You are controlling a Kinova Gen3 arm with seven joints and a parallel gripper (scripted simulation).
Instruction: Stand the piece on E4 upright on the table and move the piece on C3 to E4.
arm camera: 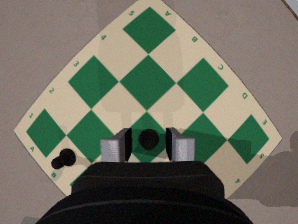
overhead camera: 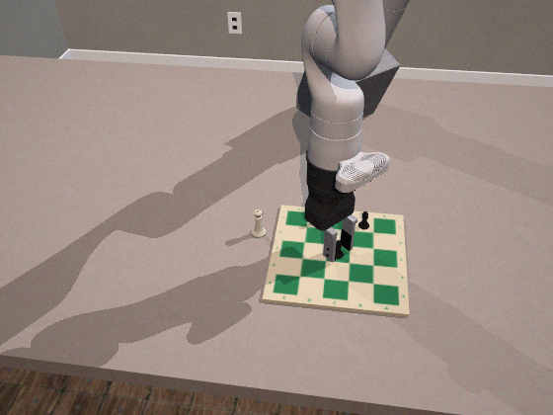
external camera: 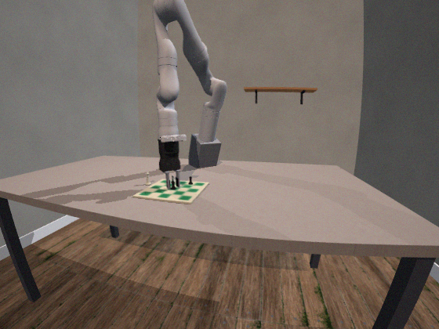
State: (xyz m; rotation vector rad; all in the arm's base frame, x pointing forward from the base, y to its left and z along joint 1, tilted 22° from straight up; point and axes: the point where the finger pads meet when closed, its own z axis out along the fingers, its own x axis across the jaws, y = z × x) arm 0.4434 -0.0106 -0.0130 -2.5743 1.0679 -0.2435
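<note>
The chessboard lies 30 mm below my hand. Round my hand: white pawn (80 mm behind, 40 mm to the right, 10 mm below).
</note>
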